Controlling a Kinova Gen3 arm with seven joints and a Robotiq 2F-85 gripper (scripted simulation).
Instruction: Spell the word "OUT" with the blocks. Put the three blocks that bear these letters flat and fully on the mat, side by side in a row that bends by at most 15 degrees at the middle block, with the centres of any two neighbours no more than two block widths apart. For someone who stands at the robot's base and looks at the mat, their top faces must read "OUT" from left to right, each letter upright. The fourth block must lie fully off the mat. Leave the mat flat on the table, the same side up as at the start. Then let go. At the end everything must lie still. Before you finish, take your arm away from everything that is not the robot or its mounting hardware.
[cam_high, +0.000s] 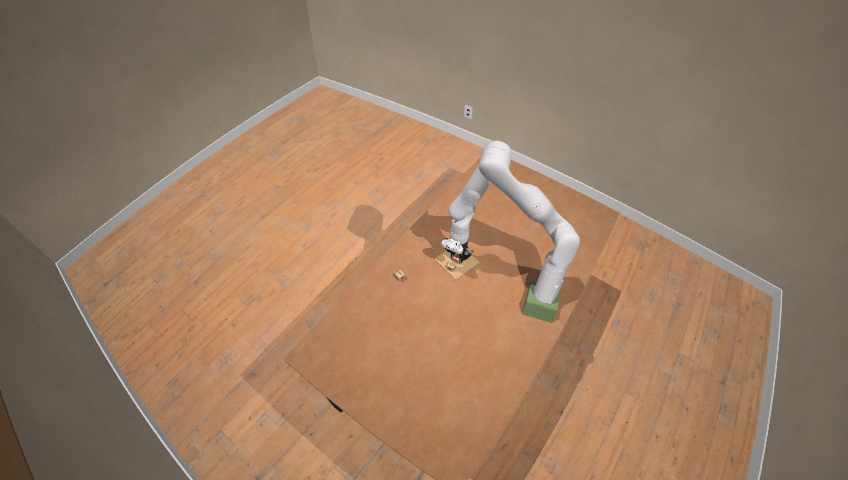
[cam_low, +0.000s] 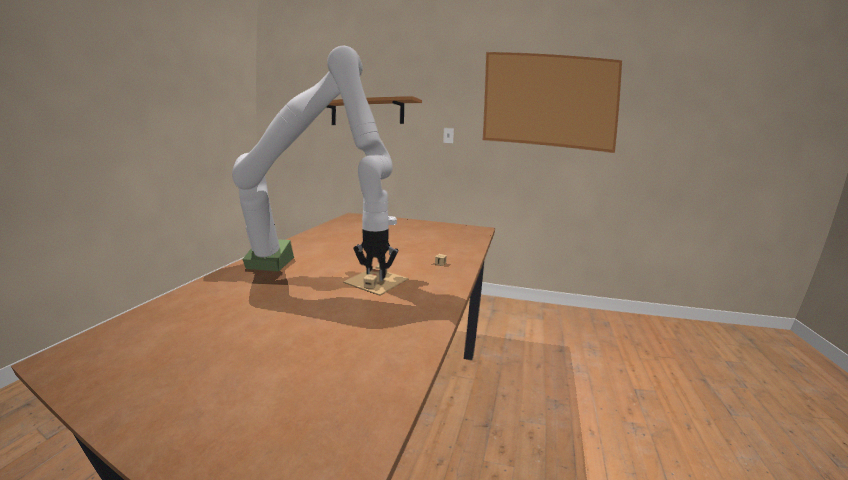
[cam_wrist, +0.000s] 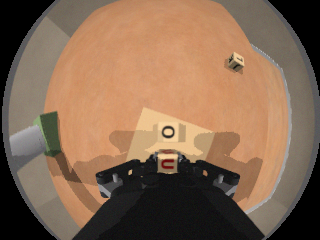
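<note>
My hand is 20 mm above the tan mat. The rest, counted from my hand: letter block (10 mm behind, 50 mm to the left).
</note>
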